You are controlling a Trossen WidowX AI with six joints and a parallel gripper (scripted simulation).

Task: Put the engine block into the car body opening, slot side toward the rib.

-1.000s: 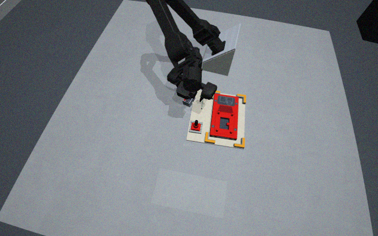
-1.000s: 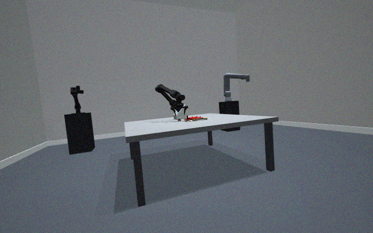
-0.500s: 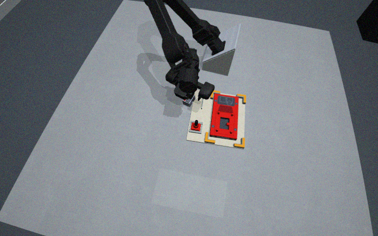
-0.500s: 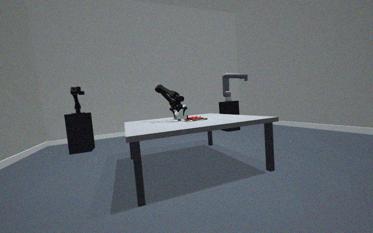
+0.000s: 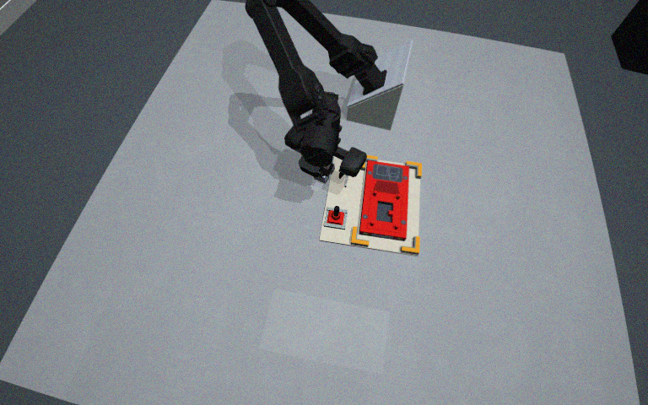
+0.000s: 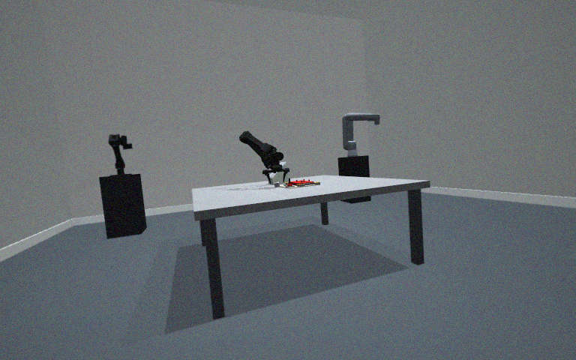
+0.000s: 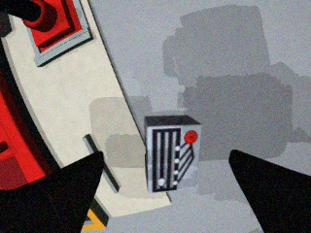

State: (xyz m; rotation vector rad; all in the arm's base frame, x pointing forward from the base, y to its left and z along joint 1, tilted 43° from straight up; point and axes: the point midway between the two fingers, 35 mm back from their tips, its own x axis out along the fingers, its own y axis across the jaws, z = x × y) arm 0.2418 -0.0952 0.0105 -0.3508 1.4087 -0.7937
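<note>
The engine block lies 10 mm below my gripper tip.
</note>
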